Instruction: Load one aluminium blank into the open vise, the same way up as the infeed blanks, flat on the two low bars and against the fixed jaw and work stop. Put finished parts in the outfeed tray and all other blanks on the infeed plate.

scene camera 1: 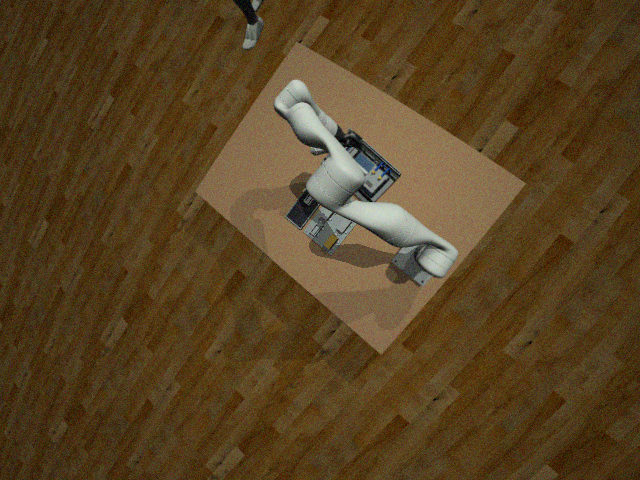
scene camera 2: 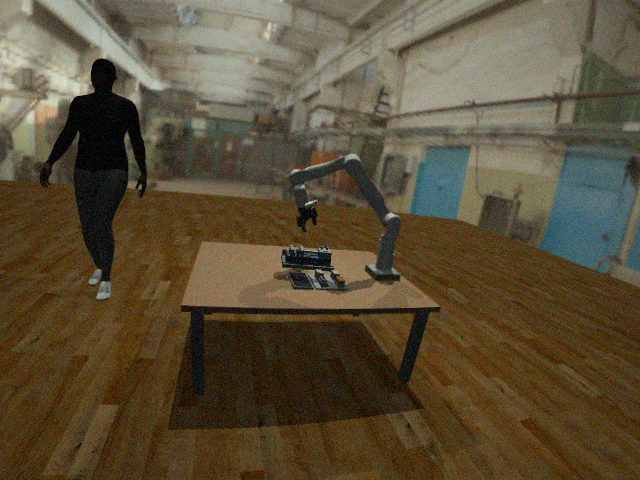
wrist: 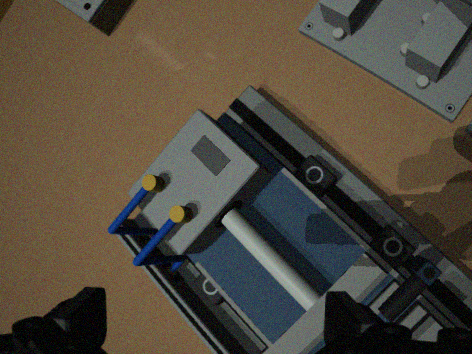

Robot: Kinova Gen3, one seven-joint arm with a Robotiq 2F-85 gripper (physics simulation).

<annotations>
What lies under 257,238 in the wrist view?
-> A white screw rod.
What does my gripper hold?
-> Nothing.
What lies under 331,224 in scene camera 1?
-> A grey infeed plate.
</annotations>
